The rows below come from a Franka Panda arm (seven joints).
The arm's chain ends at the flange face. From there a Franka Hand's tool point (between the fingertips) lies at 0.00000 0.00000 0.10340 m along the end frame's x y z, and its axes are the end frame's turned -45 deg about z.
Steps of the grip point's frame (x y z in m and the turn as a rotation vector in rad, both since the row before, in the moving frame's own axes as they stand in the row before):
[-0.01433 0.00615 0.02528 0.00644 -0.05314 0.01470]
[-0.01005 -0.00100 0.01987 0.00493 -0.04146 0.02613]
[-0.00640 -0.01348 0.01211 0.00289 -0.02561 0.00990]
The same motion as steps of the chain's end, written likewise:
[-0.00141 0.01110 0.02543 -0.03302 -0.04213 0.01470]
[-0.00439 0.00377 0.01996 -0.02583 -0.03280 0.02613]
[-0.01197 -0.00666 0.01214 -0.01607 -0.02015 0.00990]

